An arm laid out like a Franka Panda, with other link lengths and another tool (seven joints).
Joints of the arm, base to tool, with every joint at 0 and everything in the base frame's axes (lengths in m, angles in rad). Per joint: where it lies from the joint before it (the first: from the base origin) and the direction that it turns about. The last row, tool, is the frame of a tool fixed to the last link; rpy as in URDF.
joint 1: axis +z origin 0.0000 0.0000 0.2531
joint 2: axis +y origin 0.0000 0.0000 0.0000
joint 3: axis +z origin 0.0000 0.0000 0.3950
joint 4: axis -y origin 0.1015 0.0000 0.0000
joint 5: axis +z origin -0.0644 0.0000 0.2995
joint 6: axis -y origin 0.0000 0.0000 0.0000
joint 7: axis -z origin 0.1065 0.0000 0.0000
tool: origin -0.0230 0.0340 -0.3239 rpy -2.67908 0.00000 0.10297
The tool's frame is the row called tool.
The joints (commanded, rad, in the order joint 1, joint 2, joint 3, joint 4, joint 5, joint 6, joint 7), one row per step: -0.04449, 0.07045, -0.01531, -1.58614, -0.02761, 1.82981, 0.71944; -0.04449, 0.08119, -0.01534, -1.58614, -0.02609, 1.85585, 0.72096; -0.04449, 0.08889, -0.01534, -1.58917, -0.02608, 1.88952, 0.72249; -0.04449, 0.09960, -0.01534, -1.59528, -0.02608, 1.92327, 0.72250; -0.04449, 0.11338, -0.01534, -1.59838, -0.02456, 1.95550, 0.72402; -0.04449, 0.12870, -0.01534, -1.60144, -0.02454, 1.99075, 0.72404; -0.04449, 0.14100, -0.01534, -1.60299, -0.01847, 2.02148, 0.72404; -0.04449, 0.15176, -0.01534, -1.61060, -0.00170, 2.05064, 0.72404; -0.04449, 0.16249, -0.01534, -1.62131, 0.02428, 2.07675, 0.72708; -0.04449, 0.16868, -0.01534, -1.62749, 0.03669, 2.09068, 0.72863; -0.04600, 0.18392, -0.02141, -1.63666, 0.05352, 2.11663, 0.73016; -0.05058, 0.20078, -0.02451, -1.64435, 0.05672, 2.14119, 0.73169; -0.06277, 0.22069, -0.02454, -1.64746, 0.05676, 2.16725, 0.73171
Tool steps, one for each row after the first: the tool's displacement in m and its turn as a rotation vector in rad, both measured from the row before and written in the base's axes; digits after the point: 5 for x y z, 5 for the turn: 0.00918, 0.00002, -0.00205, 0.00077, -0.01541, -0.00094; 0.01014, -0.00041, -0.00031, -0.00109, -0.02294, -0.00059; 0.00952, -0.00036, -0.00357, -0.00107, -0.01688, 0.00090; 0.01017, 0.00000, -0.00423, 0.00084, -0.01546, -0.00082; 0.01096, -0.00042, -0.00471, -0.00109, -0.01683, 0.00089; 0.00972, 0.00111, -0.00265, 0.00489, -0.01720, -0.00029; 0.00757, 0.00367, -0.00457, 0.01571, -0.01175, -0.00270; 0.00608, 0.00560, -0.00626, 0.02577, -0.00621, -0.00838; 0.00307, 0.00252, -0.00392, 0.01226, -0.00226, -0.00458; 0.00646, -0.00197, -0.00898, 0.01506, -0.00246, -0.01399; 0.00604, -0.00526, -0.01035, 0.00221, -0.00009, -0.01115; 0.00755, -0.00942, -0.01008, -0.00110, -0.00293, -0.01355
